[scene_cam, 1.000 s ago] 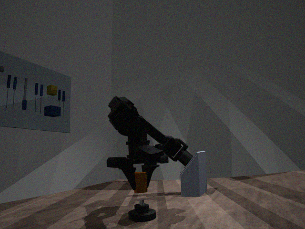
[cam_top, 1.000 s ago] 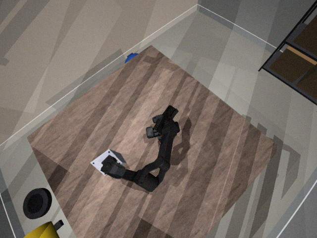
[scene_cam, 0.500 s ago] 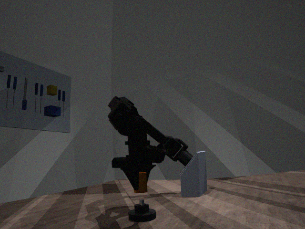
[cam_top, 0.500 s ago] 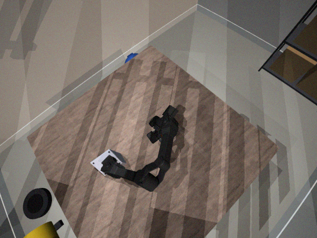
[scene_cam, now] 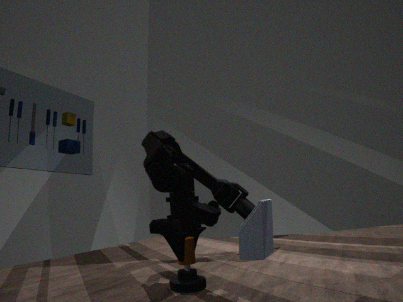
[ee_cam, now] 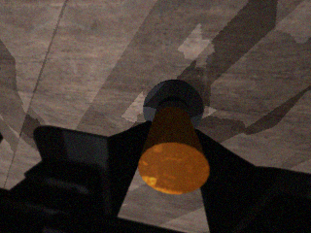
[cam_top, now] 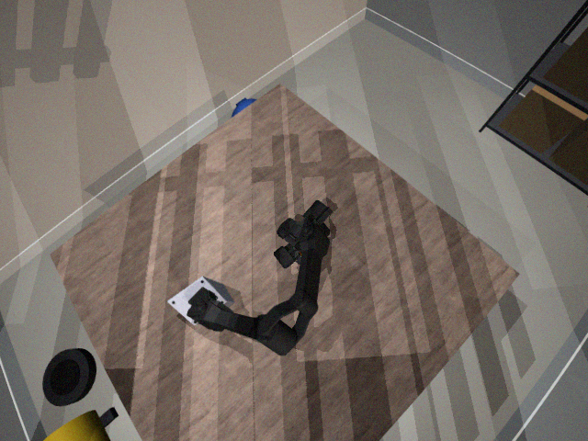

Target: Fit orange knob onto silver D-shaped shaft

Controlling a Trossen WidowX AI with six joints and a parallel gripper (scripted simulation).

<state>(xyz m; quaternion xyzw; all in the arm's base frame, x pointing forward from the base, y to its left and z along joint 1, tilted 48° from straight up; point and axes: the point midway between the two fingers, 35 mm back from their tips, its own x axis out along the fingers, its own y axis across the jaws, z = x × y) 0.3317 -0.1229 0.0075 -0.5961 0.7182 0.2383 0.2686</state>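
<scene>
Right now my gripper tip is 3 cm below the orange knob. Also, from my gripper tip: round black pedestal 4 cm below.
</scene>
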